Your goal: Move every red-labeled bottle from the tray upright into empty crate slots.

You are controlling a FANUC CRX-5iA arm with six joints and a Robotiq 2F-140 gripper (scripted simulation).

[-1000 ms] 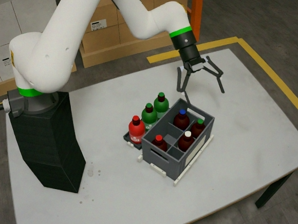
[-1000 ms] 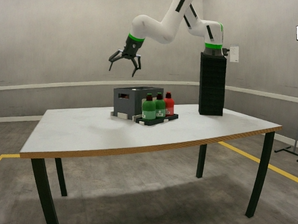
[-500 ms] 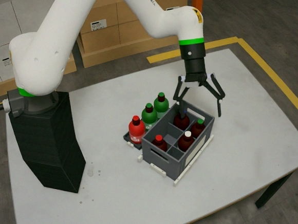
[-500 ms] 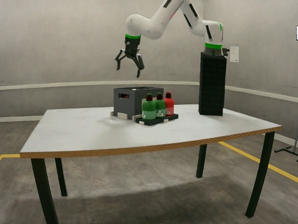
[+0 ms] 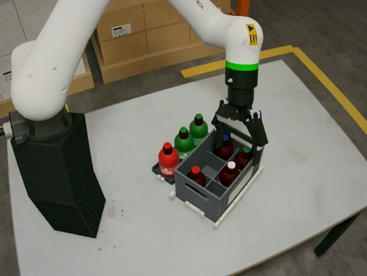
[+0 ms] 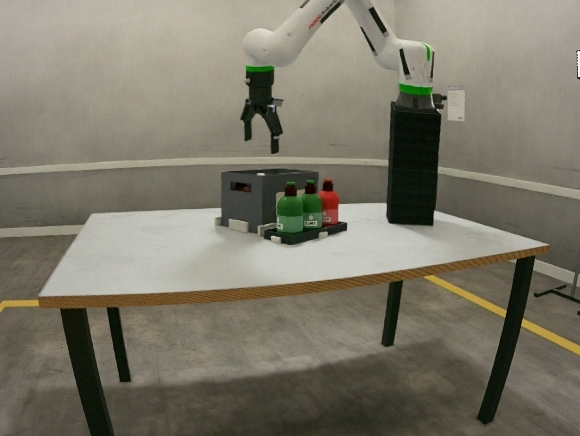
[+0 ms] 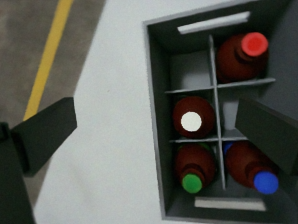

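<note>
The red-labeled bottle lies 210 mm to the left of my hand, 180 mm below it and 140 mm behind it. Round my hand: dark tray: 250 mm below, 240 mm to the left, 60 mm behind; then grey crate: 180 mm below, 60 mm to the left, 10 mm behind.
</note>
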